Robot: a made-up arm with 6 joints.
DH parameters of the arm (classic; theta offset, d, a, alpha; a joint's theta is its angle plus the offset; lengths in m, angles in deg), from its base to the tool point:
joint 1: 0 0.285 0 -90
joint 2: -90 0 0.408 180
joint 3: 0 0 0 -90
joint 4: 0 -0.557 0 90
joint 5: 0 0.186 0 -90
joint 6: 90 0 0 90
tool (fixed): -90 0 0 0
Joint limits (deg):
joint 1: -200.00..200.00
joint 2: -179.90..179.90
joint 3: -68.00..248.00
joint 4: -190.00..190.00
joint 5: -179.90..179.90
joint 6: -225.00..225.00
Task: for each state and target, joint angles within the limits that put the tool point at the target. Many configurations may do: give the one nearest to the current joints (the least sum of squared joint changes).
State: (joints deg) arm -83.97 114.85 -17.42 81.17 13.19 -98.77
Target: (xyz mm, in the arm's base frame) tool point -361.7 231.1 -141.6
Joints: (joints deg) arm -44.16 157.19 -34.31 62.39 13.19 -98.77
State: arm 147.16 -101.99 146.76 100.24 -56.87 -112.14
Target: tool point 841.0 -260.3 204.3
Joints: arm 164.40 -62.01 127.32 97.60 -56.87 -112.14
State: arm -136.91 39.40 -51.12 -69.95 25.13 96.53
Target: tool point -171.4 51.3 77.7
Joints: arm -153.92 26.55 -54.35 -49.24 25.13 96.53
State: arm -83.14 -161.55 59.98 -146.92 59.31 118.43
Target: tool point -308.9 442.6 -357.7
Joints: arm -41.76 -179.79 38.29 -131.98 59.31 118.43
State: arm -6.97 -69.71 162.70 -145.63 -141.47 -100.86
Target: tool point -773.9 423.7 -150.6
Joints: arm -21.53 -108.30 118.97 -126.31 -141.47 -100.86
